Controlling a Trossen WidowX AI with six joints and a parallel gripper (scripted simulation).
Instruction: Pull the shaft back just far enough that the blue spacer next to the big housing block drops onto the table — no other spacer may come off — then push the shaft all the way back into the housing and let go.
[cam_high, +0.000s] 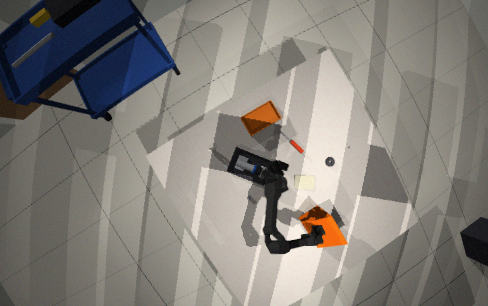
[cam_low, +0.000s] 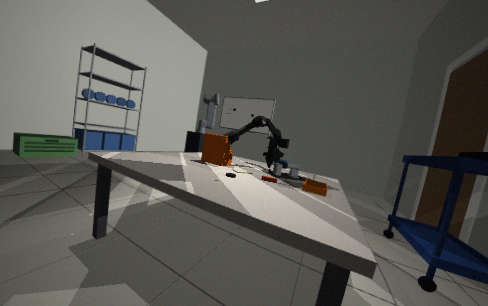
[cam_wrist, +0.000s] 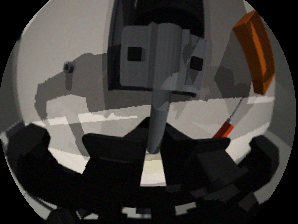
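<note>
The grey shaft lies 6 cm ahead of my gripper tip, 5 cm to the left of it and 3 cm above it. Round my gripper tip: orange tray: 33 cm ahead, 8 cm to the right, 4 cm below.
</note>
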